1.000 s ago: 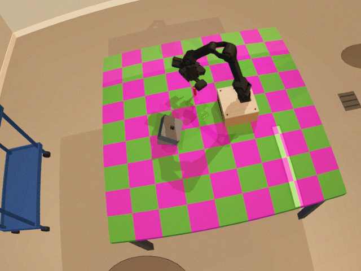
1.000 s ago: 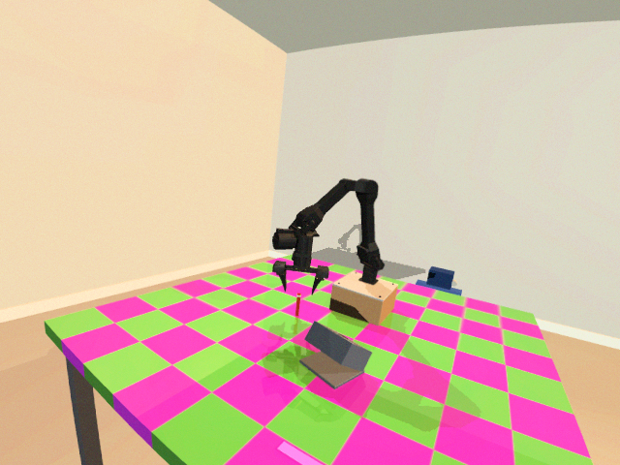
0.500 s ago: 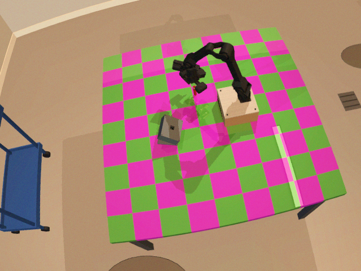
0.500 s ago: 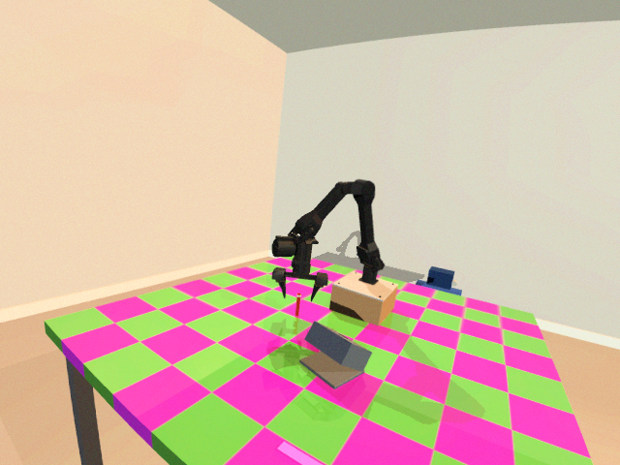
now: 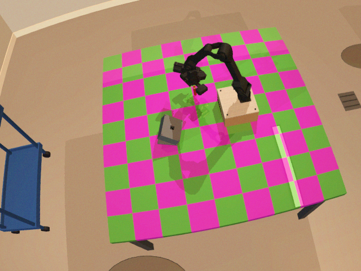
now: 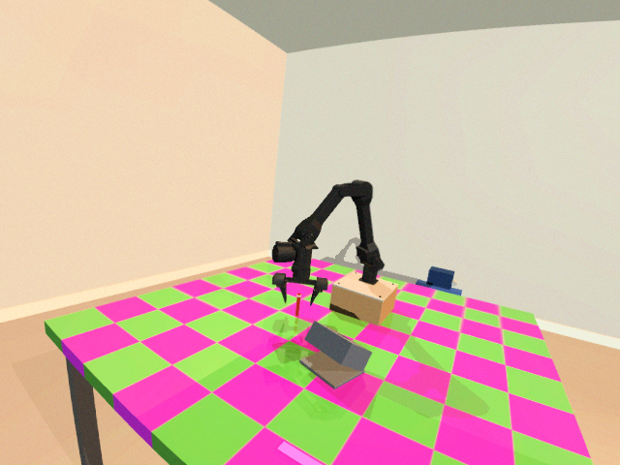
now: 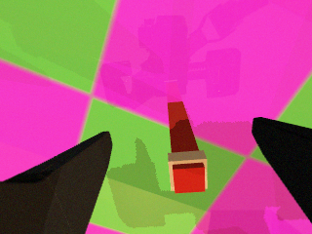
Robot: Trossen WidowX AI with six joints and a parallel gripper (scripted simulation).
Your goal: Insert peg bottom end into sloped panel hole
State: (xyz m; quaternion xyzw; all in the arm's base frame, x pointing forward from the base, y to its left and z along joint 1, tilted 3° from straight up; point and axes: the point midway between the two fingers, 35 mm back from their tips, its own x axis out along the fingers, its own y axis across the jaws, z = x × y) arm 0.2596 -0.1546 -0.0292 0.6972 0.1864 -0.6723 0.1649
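Right now my gripper tip is 18 cm short of the grey sloped panel, 24 cm to the right of it and 2 cm below it. The rest, counted from my gripper tip: red square peg 2 cm above.
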